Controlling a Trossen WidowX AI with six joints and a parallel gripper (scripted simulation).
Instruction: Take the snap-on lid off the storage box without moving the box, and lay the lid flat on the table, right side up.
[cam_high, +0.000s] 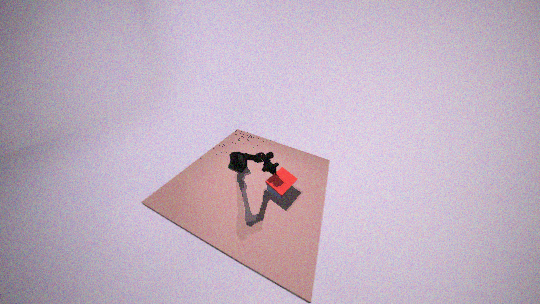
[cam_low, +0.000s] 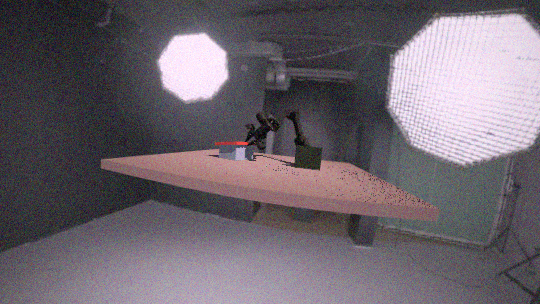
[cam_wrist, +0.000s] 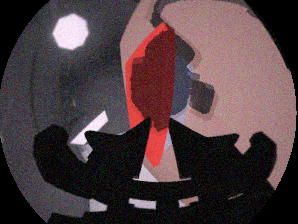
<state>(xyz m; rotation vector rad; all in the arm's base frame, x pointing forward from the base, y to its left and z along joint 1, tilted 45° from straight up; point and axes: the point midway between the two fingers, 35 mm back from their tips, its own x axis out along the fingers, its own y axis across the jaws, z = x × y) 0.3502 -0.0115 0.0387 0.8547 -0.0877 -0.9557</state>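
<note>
My gripper tip is 7 cm short of the red lid and 3 cm to the left of it. From my gripper tip the other things lie so: grey storage box 7 cm ahead, 3 cm to the right, 6 cm below.
</note>
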